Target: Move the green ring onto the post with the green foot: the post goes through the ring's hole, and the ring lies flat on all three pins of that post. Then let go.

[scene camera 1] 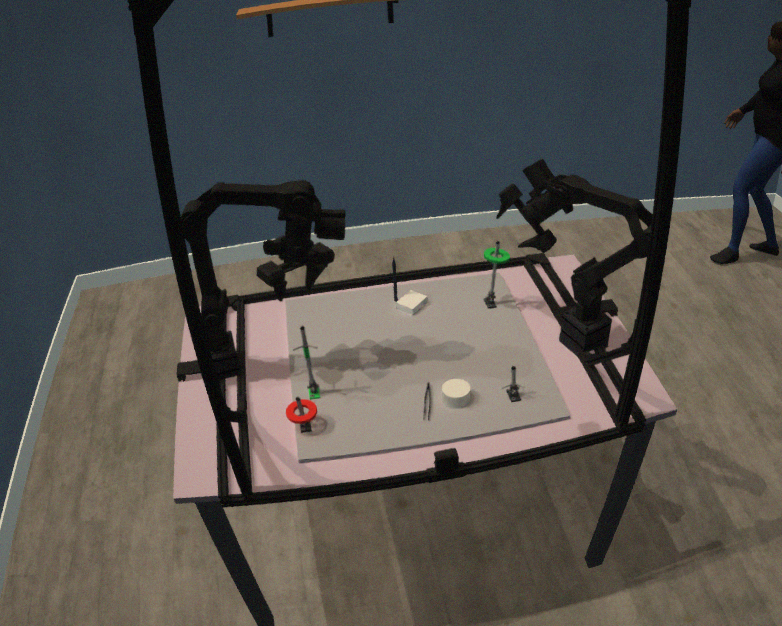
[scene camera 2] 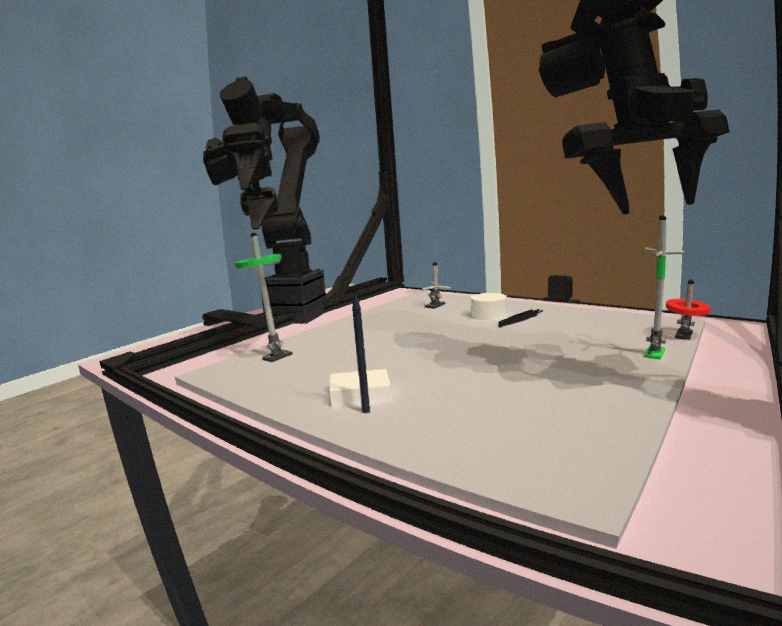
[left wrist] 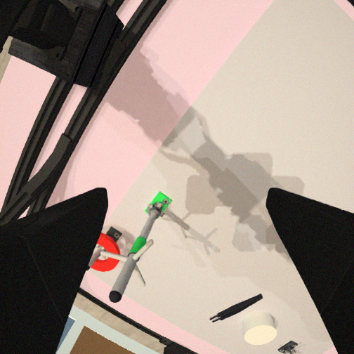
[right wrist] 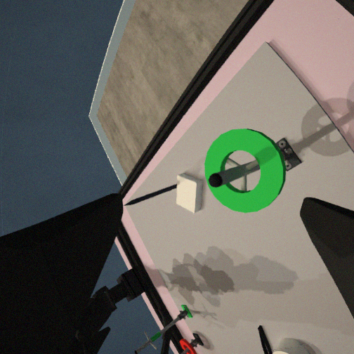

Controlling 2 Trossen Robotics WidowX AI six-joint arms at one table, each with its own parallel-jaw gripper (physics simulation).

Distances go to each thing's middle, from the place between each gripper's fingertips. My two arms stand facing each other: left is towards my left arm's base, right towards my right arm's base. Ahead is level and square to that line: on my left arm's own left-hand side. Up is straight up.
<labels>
Now: the dark pen (scene camera 2: 357,318) 240 mm ahead of my left hand, 240 mm to the right of it and 140 mm below it. From my left hand the other things lie so: white block (scene camera 2: 344,387): 220 mm ahead, 280 mm to the right, 200 mm below; then green ring (right wrist: 269,157): 200 mm ahead, 510 mm to the right, 60 mm below.
I see my right gripper 80 mm above the green ring, 30 mm to the right of it and 10 mm short of it. From my right hand the other things lie so: white block 250 mm to the left, 220 mm below, 30 mm ahead; then dark pen 300 mm to the left, 160 mm below, 60 mm ahead.
</labels>
